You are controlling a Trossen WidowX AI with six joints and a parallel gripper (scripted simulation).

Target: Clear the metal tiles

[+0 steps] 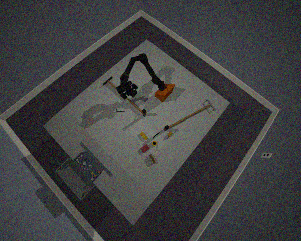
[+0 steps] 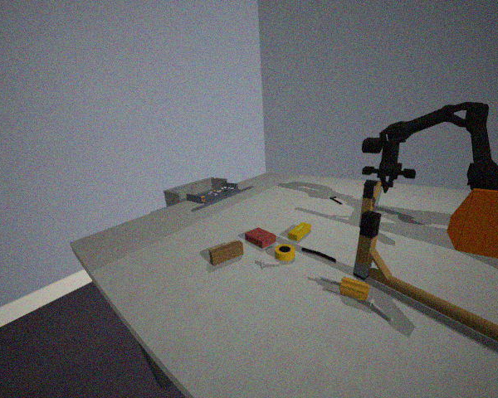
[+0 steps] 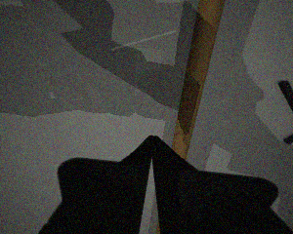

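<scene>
Now: gripper tip 4 cm short of the long scraper, 3 cm to the left of it and 1 cm below it. From my gripper tip the other things lie so: black strip: 7 cm ahead, 49 cm to the left, 5 cm below; hex key: 20 cm ahead, 4 cm to the left, 5 cm below; yellow block: 17 cm ahead, 41 cm to the left, 4 cm below.
</scene>
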